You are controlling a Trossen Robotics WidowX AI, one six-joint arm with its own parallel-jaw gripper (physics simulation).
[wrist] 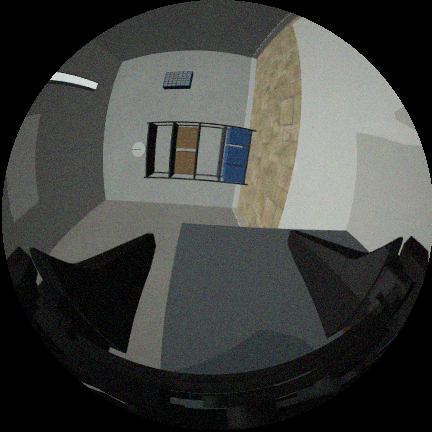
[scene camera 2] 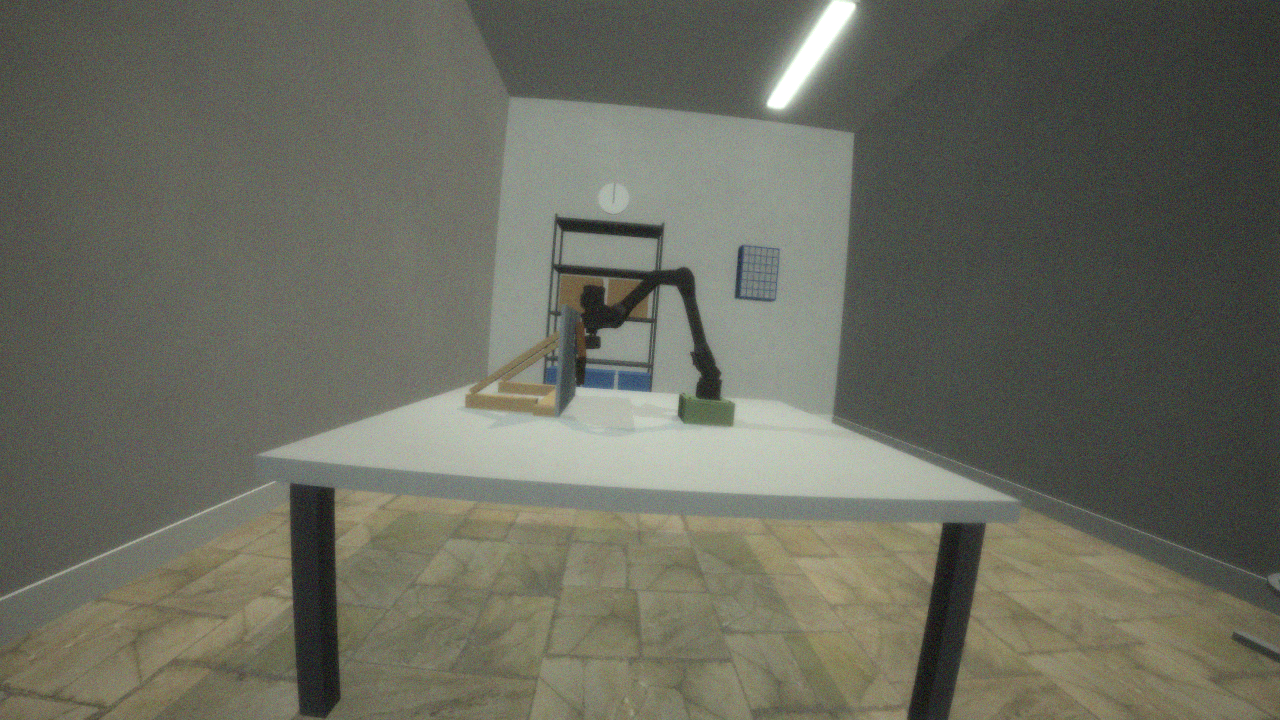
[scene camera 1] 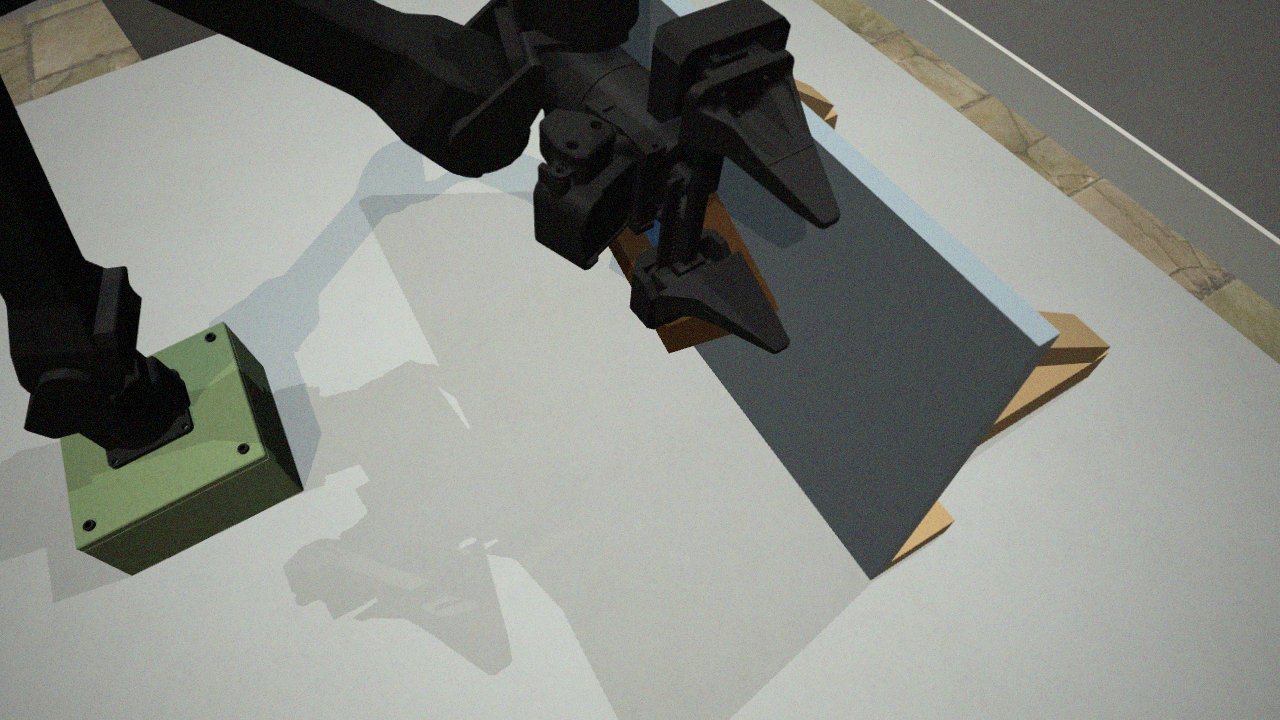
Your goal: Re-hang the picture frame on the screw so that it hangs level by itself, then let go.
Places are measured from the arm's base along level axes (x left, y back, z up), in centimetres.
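Where they show: gripper, fingertip midpoint: (wrist: pixel 223 239) (scene camera 1: pixel 805 292); arm's base, origin of the base link: (scene camera 2: pixel 708 398) (scene camera 1: pixel 146 418).
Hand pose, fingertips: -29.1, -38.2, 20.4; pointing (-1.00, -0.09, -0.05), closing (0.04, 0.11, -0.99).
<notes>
Each offset is from my fingertips to the centre of the thing, as dx, dy, dz. Level surfaces: height alone.
The brown picture frame {+16.2, -1.6, -10.6} (scene camera 1: pixel 693 330) (scene camera 2: pixel 582 345) lies against the dark grey wall panel (scene camera 1: pixel 887 372) (scene camera 2: pixel 567 357) (wrist: pixel 241 289). The screw is hidden. My gripper (scene camera 1: pixel 805 279) (scene camera 2: pixel 589 335) (wrist: pixel 223 239) is open wide and empty. It sits right at the frame, with one finger over the frame's lower end and the other over the panel beyond it. In the wrist view the fingers straddle the panel's edge and no frame shows between them.
The panel stands upright on the white table {dz -27.2} (scene camera 1: pixel 566 500) (scene camera 2: pixel 637 465), propped by a wooden brace {+14.5, -18.4, -15.4} (scene camera 2: pixel 512 372) (scene camera 1: pixel 926 529). The arm's green base block (scene camera 2: pixel 706 410) stands to the right of it. A shelf rack (scene camera 2: pixel 555 300) stands at the back wall.
</notes>
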